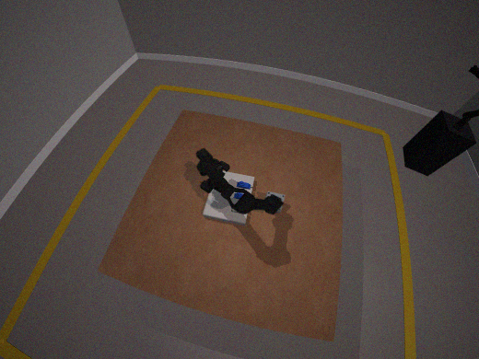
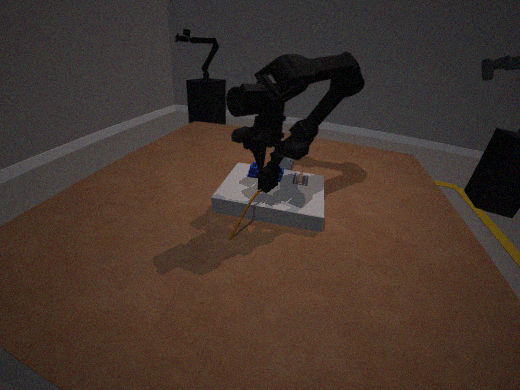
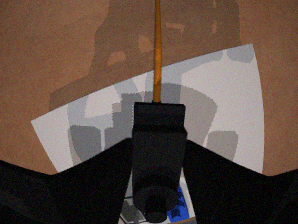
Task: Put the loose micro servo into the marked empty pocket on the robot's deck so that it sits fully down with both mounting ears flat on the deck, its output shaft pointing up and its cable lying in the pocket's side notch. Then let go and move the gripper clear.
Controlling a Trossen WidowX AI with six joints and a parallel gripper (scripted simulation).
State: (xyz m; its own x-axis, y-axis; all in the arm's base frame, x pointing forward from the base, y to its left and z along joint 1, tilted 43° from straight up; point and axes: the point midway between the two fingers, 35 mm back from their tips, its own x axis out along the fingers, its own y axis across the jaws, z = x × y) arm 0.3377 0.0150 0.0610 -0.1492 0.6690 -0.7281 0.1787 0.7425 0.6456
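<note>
The white deck is 40 mm behind my gripper tip, 10 mm to the left of it and 100 mm below it.
</note>
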